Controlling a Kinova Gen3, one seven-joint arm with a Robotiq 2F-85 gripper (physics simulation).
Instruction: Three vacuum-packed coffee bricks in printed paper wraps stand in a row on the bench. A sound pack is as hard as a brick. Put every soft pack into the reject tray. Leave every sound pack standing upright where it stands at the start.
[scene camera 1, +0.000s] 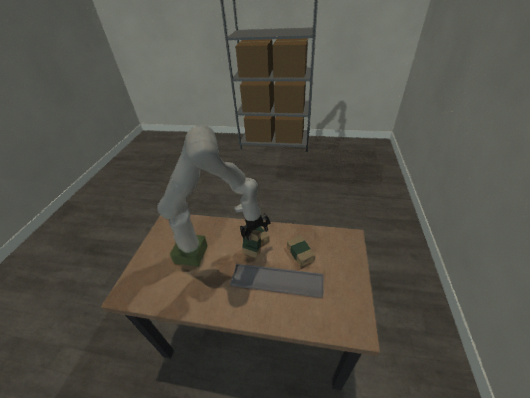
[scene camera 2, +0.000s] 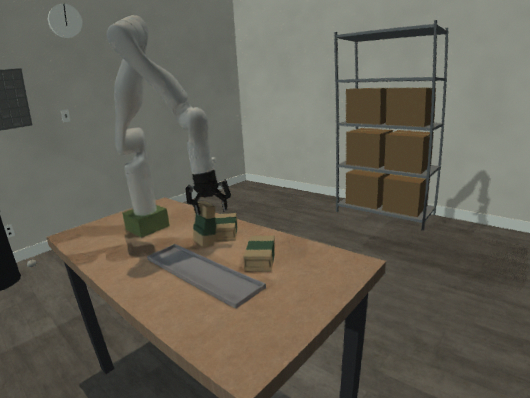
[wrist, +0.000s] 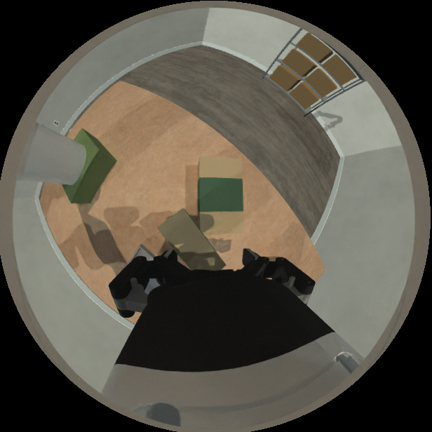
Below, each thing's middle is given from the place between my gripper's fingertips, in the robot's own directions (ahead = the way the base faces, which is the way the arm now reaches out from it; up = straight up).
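The grey reject tray (scene camera 2: 226, 284) is 160 mm to the right of my hand, 120 mm ahead of it and 130 mm below it.
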